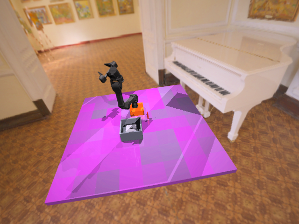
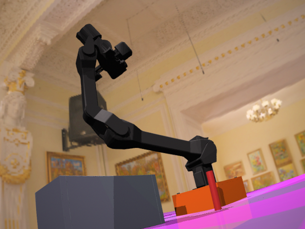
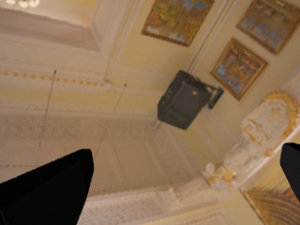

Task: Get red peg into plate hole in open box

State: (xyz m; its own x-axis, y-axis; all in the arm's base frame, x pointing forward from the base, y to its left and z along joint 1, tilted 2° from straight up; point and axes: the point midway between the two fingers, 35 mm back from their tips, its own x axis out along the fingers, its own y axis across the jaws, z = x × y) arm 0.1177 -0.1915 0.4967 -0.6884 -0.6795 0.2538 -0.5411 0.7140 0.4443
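My gripper tip is now 60 mm short of the red peg, 320 mm to the right of it and 520 mm above it. Also, from my gripper tip: plate 220 mm ahead, 140 mm to the left, 520 mm below; grey box 220 mm ahead, 140 mm to the left, 540 mm below.
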